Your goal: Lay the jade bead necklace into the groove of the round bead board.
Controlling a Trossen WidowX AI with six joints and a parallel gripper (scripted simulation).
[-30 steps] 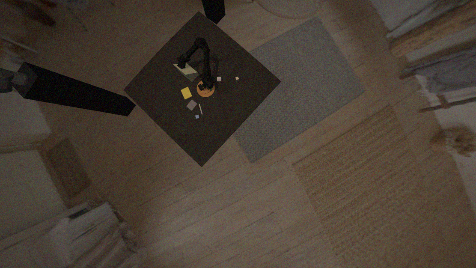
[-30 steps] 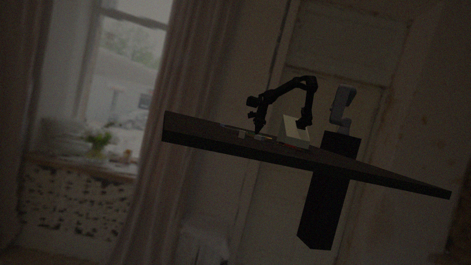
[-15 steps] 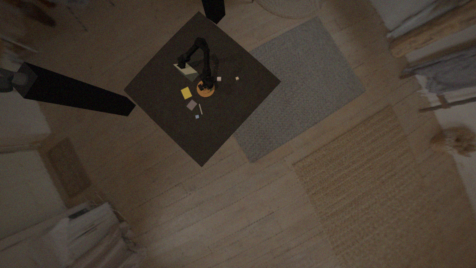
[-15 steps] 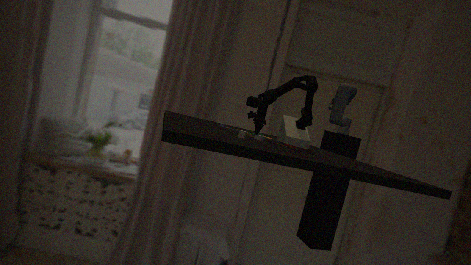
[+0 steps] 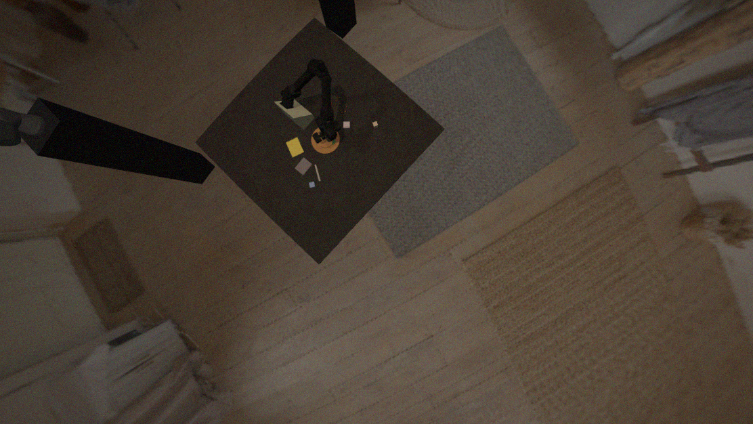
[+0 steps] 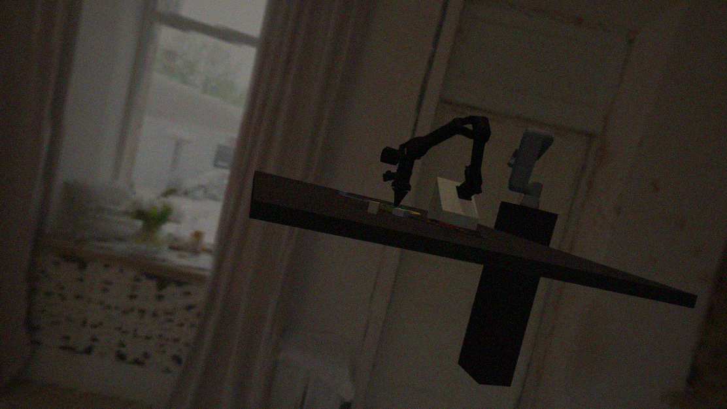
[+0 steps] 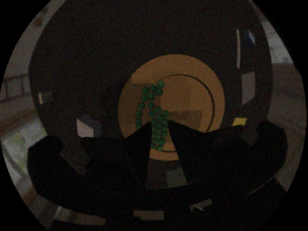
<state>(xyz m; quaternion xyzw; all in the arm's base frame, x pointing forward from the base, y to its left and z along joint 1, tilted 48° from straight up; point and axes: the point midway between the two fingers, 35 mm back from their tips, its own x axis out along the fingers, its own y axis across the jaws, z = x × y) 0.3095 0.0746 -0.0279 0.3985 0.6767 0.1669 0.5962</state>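
Now: the round bead board 30 mm to the right of my gripper tip, 20 mm behind it and 10 mm below it. The rest, counted from my gripper tip: yellow square (210 mm to the right, 160 mm behind, 20 mm below); grey-white block (140 mm to the left, 40 mm ahead, 10 mm below); red item (150 mm to the left, 150 mm behind, 10 mm below).
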